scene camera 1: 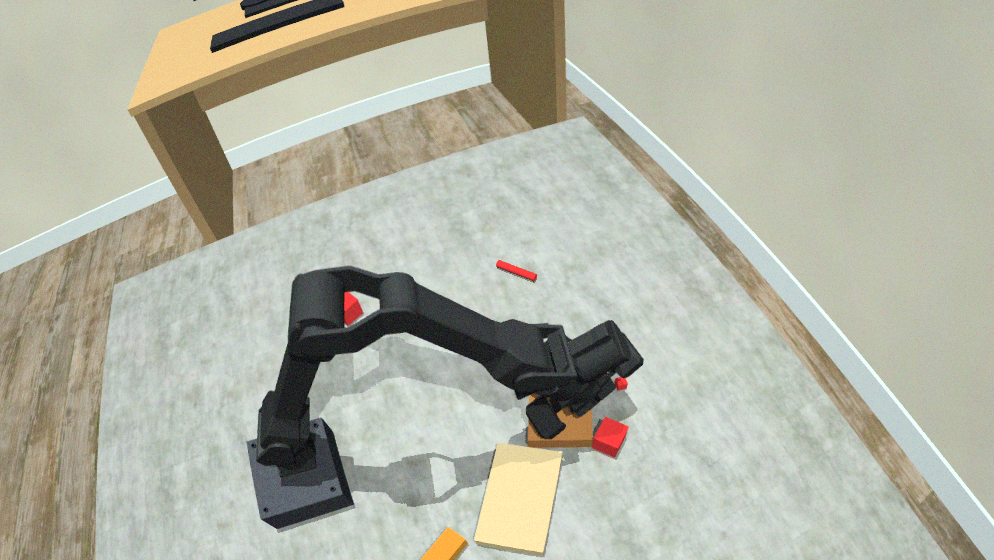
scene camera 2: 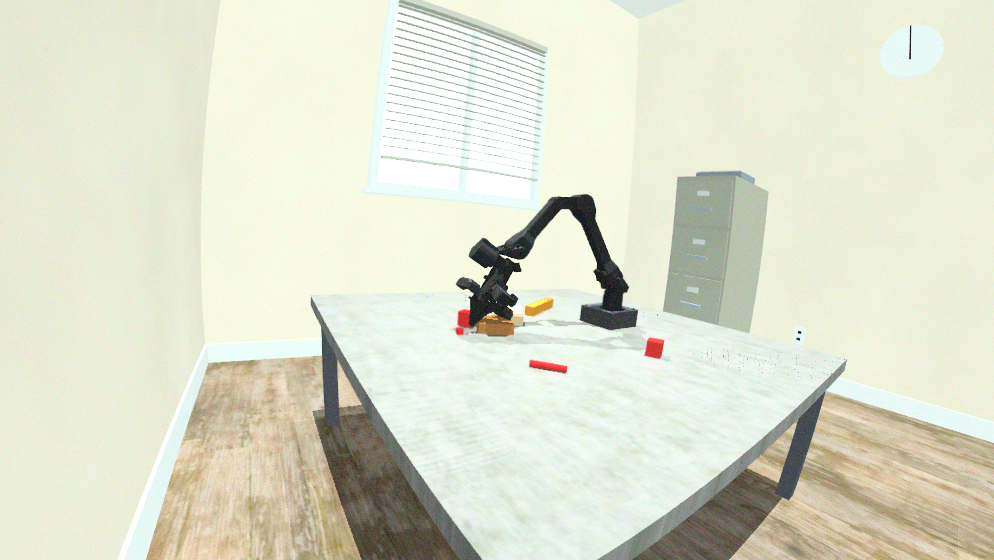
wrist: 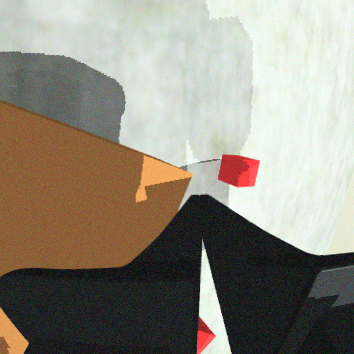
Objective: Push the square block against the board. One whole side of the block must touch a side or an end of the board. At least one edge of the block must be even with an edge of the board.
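Pixels of known places: gripper, between the fingertips: [scene camera 1: 603,394] [scene camera 2: 470,325] [wrist: 198,202]; arm's base, origin of its link: [scene camera 1: 294,454] [scene camera 2: 612,308].
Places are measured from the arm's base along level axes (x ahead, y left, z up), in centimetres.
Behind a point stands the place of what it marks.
Note:
The square block [scene camera 1: 573,434] @(x 41.7, y -10.0, z -2.7 cm) [scene camera 2: 495,326] @(x 43.6, y -1.3, z -3.4 cm) [wrist: 85,200] @(x 44.0, y -3.3, z -2.7 cm) is orange-brown and lies by the upper end of the cream board [scene camera 1: 518,500] @(x 30.4, y -16.8, z -2.7 cm) [scene camera 2: 518,320] @(x 31.9, y -7.6, z -3.9 cm). In scene camera 1, its near side is turned slightly against the board's end, with a narrow wedge of a gap, and it extends right past the board's corner. Whether they touch at the left is unclear. My gripper [scene camera 1: 582,410] [scene camera 2: 473,322] @(x 49.2, y -4.9, z -3.9 cm) [wrist: 198,202] @(x 49.2, y -4.9, z -3.9 cm) is shut and empty, pointing down with its tips low at the block's far-right part. The arm hides part of the block, and contact with the tips cannot be told.
A red cube [scene camera 1: 610,436] @(x 46.4, y -12.9, z -1.6 cm) [scene camera 2: 464,317] @(x 48.3, y -11.0, z -3.0 cm) sits close against the block's right side. A tiny red cube [scene camera 1: 621,383] @(x 52.7, y -4.3, z -4.0 cm) [scene camera 2: 459,331] @(x 53.3, y -3.1, z -4.7 cm) [wrist: 238,170] @(x 52.1, y -3.7, z -4.1 cm) lies beyond the gripper. A red stick [scene camera 1: 516,270] @(x 45.7, y 25.1, z -4.3 cm) [scene camera 2: 548,365] @(x 46.1, y 26.1, z -4.5 cm), another red cube [scene camera 1: 352,308] @(x 14.4, y 27.1, z -2.6 cm) [scene camera 2: 653,347] @(x 15.0, y 29.5, z -3.0 cm) and an orange bar [scene camera 1: 445,544] @(x 18.5, y -19.7, z -2.6 cm) [scene camera 2: 539,306] @(x 14.8, y -20.5, z -3.1 cm) lie farther off.

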